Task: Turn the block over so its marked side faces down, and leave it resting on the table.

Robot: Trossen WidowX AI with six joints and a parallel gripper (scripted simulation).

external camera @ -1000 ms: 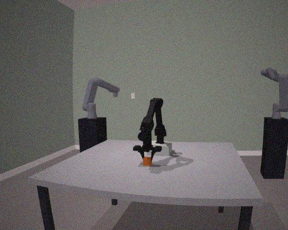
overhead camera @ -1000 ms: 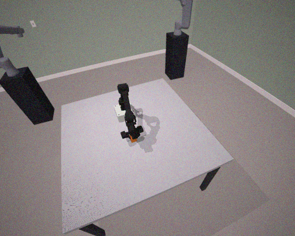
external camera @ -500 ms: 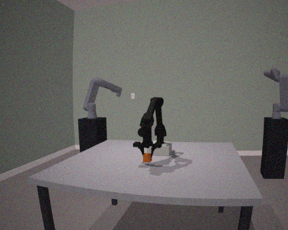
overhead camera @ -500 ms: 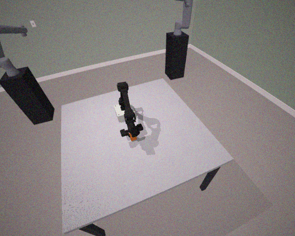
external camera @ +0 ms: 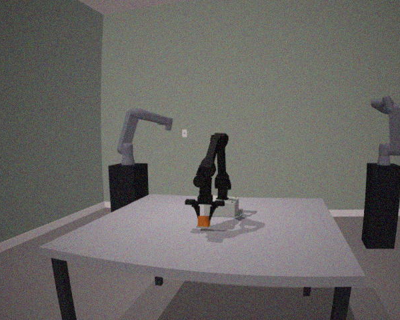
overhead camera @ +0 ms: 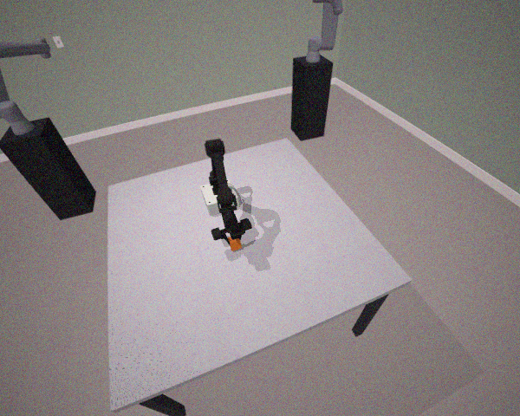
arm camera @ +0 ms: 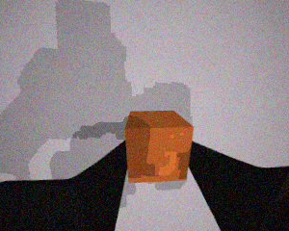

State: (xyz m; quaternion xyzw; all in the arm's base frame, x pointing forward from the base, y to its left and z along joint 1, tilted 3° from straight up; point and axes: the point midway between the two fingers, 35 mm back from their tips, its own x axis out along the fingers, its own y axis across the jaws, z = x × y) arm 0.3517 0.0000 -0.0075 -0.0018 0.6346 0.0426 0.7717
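Now: gripper tip 10 mm past the orange block and 10 mm above it.
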